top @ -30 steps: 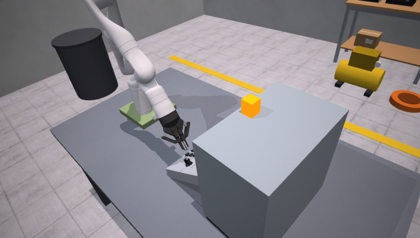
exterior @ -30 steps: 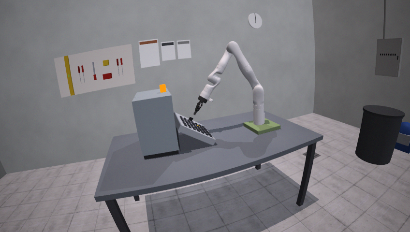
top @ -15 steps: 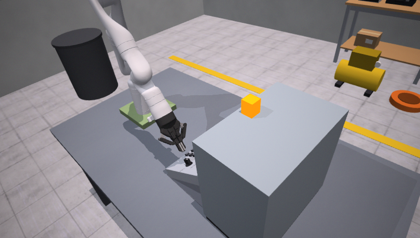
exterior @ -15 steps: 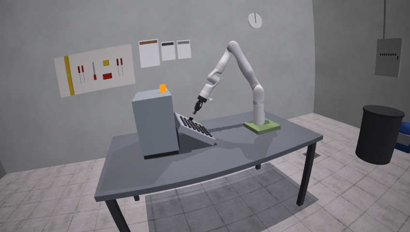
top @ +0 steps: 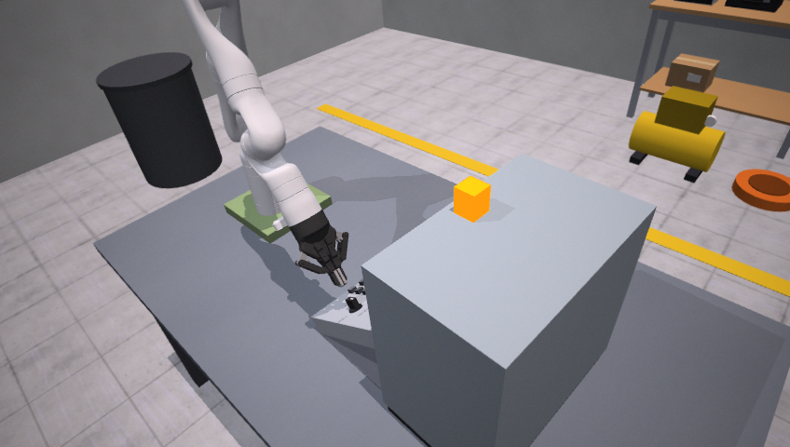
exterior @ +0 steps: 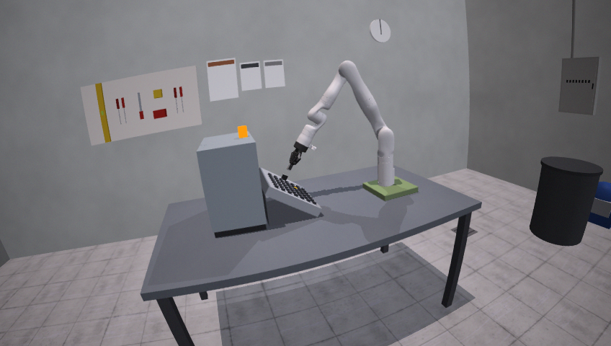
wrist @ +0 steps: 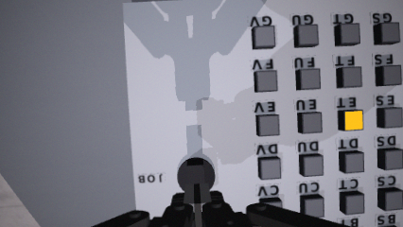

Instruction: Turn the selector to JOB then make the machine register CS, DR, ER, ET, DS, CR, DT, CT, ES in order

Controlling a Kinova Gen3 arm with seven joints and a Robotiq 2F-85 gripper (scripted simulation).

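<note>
Now: hand 4 cm short of the black selector knob and 5 cm above it. The rest, counted from my hand: sloped key panel (7 cm ahead, 11 cm to the left, 10 cm below).
</note>
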